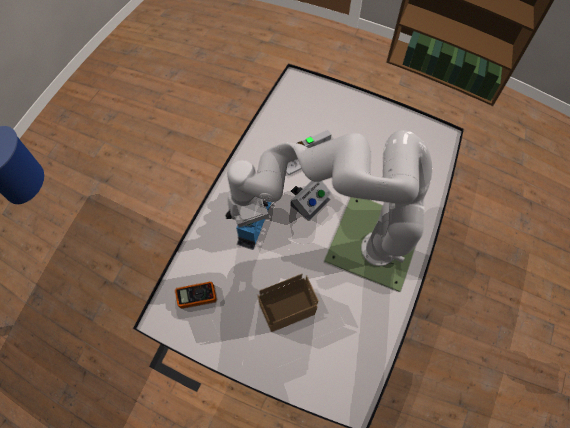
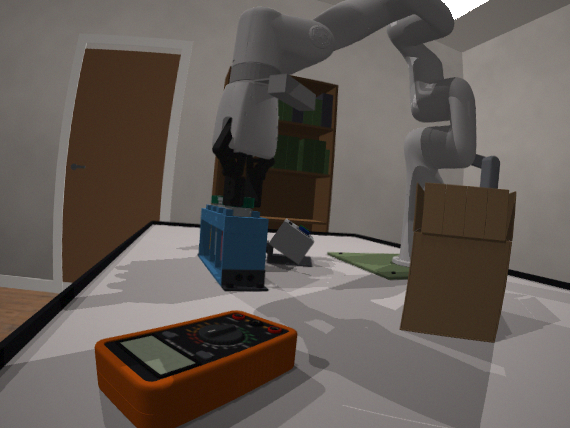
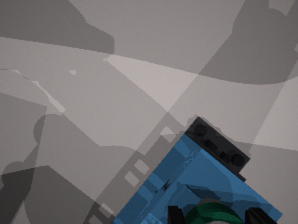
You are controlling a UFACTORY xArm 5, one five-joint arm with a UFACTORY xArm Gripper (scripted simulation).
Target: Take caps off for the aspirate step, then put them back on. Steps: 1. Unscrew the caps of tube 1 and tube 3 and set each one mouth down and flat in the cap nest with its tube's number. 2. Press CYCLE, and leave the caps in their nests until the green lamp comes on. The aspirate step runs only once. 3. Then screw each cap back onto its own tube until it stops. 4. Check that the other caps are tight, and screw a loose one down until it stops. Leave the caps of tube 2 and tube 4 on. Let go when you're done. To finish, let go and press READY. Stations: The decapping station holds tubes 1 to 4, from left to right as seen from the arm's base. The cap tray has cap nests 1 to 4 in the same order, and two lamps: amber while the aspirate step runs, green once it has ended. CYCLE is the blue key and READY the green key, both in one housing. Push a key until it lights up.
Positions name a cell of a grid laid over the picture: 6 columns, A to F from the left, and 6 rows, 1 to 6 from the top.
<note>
In view: a cardboard box (image 2: E4).
The cardboard box shows as well in image 1 (image 1: D5). Image 3 does not show the cardboard box: it is out of frame.
</note>
